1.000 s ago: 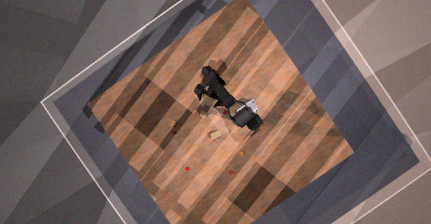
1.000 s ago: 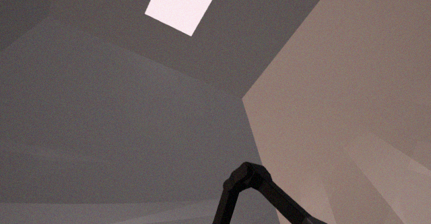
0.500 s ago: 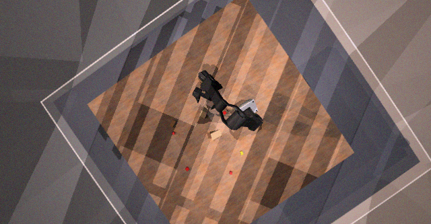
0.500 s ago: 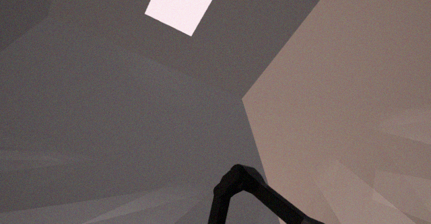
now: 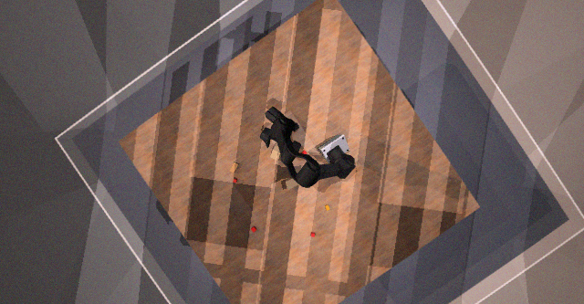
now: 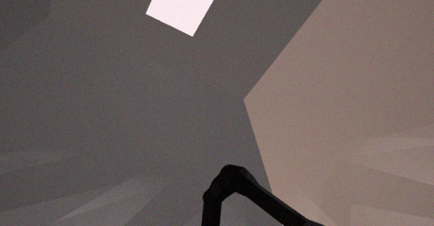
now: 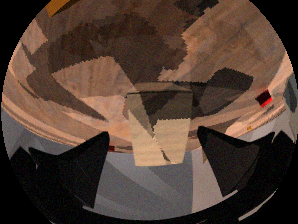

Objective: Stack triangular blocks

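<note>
My gripper tip is now 1 cm below the tan triangular block.
</note>
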